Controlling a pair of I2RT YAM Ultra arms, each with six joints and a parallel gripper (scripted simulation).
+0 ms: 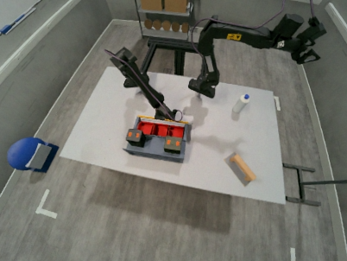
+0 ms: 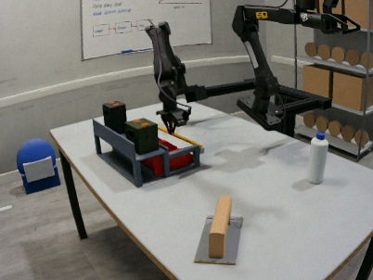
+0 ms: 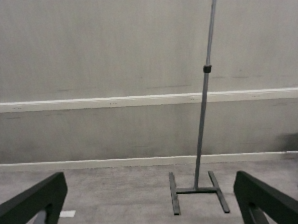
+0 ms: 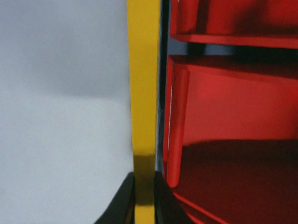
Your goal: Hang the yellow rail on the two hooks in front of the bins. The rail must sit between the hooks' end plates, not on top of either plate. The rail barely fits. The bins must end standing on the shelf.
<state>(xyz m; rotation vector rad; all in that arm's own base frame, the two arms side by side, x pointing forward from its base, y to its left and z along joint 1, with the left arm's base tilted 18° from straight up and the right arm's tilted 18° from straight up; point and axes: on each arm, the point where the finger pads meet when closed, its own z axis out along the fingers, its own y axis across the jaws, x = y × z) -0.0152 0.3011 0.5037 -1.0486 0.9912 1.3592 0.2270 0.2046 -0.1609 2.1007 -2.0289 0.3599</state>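
Note:
The yellow rail lies 10 mm below my right hand. Also, from my right hand: green box: 200 mm ahead, 110 mm to the left, 70 mm above; blue-grey shelf: 130 mm ahead, 20 mm below; white bottle: 590 mm to the left, 210 mm behind.

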